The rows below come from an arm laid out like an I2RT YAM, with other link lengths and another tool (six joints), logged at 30 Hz.
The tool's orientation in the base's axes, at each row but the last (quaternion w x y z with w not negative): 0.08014, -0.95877, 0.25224, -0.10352; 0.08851, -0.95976, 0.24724, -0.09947; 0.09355, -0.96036, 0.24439, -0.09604; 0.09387, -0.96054, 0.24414, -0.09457; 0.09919, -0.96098, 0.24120, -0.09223; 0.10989, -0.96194, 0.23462, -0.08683; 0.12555, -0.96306, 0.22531, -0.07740; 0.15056, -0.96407, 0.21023, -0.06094; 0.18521, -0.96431, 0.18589, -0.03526; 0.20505, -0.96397, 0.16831, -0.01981; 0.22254, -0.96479, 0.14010, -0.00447; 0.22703, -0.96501, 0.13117, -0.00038
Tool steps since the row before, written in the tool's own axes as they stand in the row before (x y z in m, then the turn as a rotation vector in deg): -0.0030, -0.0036, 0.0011, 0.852, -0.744, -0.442; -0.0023, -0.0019, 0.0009, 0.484, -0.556, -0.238; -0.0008, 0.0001, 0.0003, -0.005, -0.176, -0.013; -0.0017, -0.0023, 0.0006, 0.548, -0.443, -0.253; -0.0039, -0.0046, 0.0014, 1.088, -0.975, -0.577; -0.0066, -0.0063, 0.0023, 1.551, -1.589, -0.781; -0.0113, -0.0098, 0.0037, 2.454, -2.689, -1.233; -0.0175, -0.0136, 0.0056, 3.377, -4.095, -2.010; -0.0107, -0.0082, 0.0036, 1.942, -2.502, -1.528; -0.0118, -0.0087, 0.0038, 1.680, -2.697, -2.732; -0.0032, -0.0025, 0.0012, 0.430, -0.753, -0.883; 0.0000, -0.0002, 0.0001, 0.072, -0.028, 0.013
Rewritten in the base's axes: -0.0006, 0.0047, -0.0008, 0.967, 0.169, 0.715; -0.0009, 0.0029, -0.0008, 0.613, 0.212, 0.423; -0.0007, 0.0003, -0.0004, 0.072, 0.153, 0.052; -0.0003, 0.0029, -0.0003, 0.615, 0.082, 0.419; -0.0010, 0.0061, -0.0008, 1.247, 0.234, 0.926; -0.0025, 0.0090, -0.0014, 1.873, 0.513, 1.330; -0.0052, 0.0144, -0.0019, 3.037, 0.963, 2.150; -0.0095, 0.0207, -0.0020, 4.275, 1.585, 3.381; -0.0066, 0.0123, -0.0003, 2.458, 0.910, 2.344; -0.0080, 0.0129, 0.0004, 2.144, 0.697, 3.532; -0.0023, 0.0035, 0.0002, 0.552, 0.154, 1.097; 0.0001, 0.0002, 0.0000, 0.077, 0.012, -0.004
